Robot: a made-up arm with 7 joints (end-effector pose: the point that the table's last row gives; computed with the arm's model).
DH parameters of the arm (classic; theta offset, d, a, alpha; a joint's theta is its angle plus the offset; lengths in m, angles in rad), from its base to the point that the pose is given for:
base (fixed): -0.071 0 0 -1.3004
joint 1: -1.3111 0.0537 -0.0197 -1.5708
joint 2: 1.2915 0 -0.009 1.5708
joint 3: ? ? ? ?
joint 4: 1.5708 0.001 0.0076 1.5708
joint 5: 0 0.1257 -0.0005 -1.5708
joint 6: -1.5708 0 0.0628 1.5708
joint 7: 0 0.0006 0 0
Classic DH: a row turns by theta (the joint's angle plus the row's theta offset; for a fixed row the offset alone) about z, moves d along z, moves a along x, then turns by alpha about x.
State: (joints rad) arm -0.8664 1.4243 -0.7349 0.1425 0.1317 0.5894 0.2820
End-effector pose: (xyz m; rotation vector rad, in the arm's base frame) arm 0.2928 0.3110 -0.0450 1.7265 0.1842 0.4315
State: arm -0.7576 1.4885 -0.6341 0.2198 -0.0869 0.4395 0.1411
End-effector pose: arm 0.2747 0.3367 -0.0422 1.5129 0.3643 0.2963
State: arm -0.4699 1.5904 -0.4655 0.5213 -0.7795 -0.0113 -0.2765
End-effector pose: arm 0.2271 0.3965 -0.0348 0.8133 0.4973 0.0198
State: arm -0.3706 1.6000 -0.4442 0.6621 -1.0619 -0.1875 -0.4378
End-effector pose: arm 0.2055 0.4205 -0.0317 0.5966 0.4080 -0.0087
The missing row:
joint 3: 1.5708 -0.2647 0.0222 -1.5708
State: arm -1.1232 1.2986 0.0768 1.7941 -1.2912 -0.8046 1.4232
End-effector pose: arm 0.1759 0.4582 -0.0153 -0.8262 -0.6741 2.7932
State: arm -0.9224 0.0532 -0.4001 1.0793 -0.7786 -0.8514 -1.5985
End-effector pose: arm 0.3521 -0.0017 -0.2447 -0.0675 -0.5479 -1.6681
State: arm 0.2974 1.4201 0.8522 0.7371 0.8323 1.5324 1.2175
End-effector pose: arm 0.0032 0.4566 0.0383 -1.5620 -0.5692 -1.6396
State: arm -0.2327 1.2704 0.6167 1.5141 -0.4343 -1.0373 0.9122
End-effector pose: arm 0.0745 0.4741 -0.0657 0.7271 -0.6998 1.8800
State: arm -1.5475 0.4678 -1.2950 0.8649 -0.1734 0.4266 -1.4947
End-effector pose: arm 0.4493 0.0249 -0.0881 1.0254 1.2160 -1.4943
